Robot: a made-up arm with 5 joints. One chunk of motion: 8 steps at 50 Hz.
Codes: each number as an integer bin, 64 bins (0 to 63) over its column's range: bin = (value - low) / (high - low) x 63, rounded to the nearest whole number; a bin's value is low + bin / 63 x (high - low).
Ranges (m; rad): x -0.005..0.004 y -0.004..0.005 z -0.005..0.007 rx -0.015..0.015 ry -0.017..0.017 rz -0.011..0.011
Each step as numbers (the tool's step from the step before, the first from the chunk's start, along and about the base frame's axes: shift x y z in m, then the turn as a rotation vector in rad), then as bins.
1 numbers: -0.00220 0.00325 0.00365 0.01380 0.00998 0.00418
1 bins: 20 51 45 60 50 43
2 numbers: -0.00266 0.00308 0.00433 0.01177 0.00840 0.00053
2 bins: 16 50 49 56 47 33
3 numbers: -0.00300 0.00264 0.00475 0.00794 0.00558 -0.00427
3 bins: 14 46 51 48 42 19
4 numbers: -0.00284 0.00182 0.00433 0.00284 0.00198 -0.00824
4 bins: 15 41 49 37 35 8
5 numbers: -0.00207 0.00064 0.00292 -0.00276 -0.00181 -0.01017
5 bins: 21 32 42 26 28 2
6 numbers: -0.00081 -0.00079 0.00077 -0.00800 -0.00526 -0.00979
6 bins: 29 22 30 15 22 3
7 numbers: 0.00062 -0.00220 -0.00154 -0.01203 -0.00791 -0.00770
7 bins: 39 13 18 6 17 9
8 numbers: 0.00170 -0.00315 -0.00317 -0.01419 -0.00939 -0.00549
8 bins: 47 6 10 2 14 16
